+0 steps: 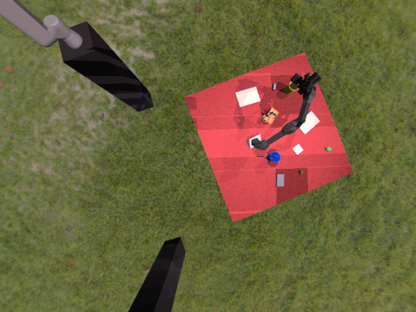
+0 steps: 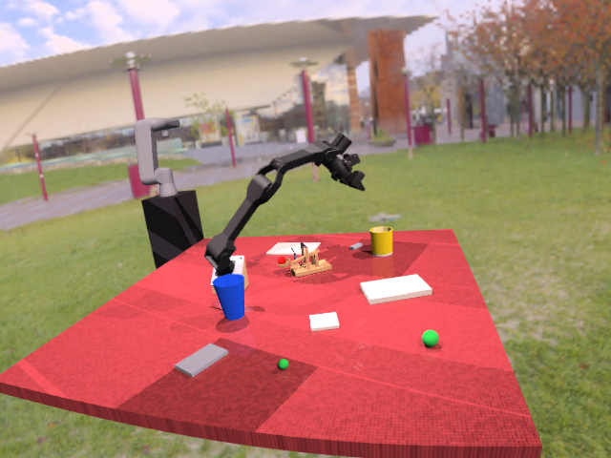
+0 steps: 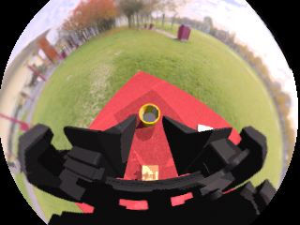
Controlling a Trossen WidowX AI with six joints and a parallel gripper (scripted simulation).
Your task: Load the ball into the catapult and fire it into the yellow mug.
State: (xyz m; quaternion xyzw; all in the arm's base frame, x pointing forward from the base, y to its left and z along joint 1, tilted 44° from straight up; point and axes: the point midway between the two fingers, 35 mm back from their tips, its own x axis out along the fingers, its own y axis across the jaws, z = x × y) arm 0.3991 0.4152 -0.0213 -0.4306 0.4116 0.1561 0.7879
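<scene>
Right now the red ball is 280 mm behind my gripper tip, 210 mm to the right of it and 210 mm below it. From my gripper tip the other things lie so: catapult 230 mm behind, 220 mm below, 160 mm to the right; small grey block 270 mm below, 120 mm to the left, 60 mm behind; yellow mug 250 mm below, 60 mm ahead, 40 mm to the left.
</scene>
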